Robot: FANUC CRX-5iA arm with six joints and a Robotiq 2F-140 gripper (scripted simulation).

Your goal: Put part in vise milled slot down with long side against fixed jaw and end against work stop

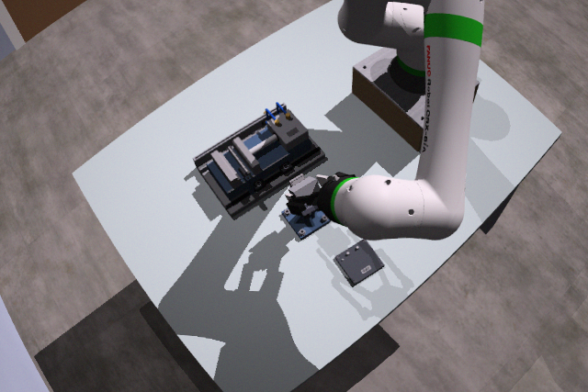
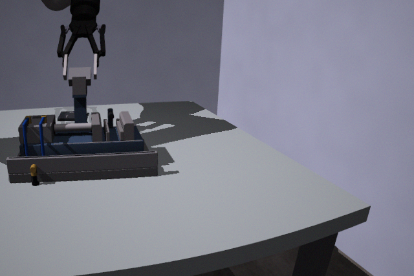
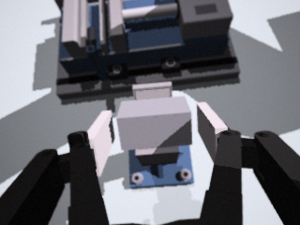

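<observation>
Now: hand 1 cm to the left of the part and 2 cm above it. Round my hand: dark infeed plate 5 cm behind, 16 cm to the left, 17 cm below; blue work stop 9 cm ahead, 14 cm to the right, 12 cm below; black work stop 9 cm ahead, 17 cm to the right, 9 cm below.
</observation>
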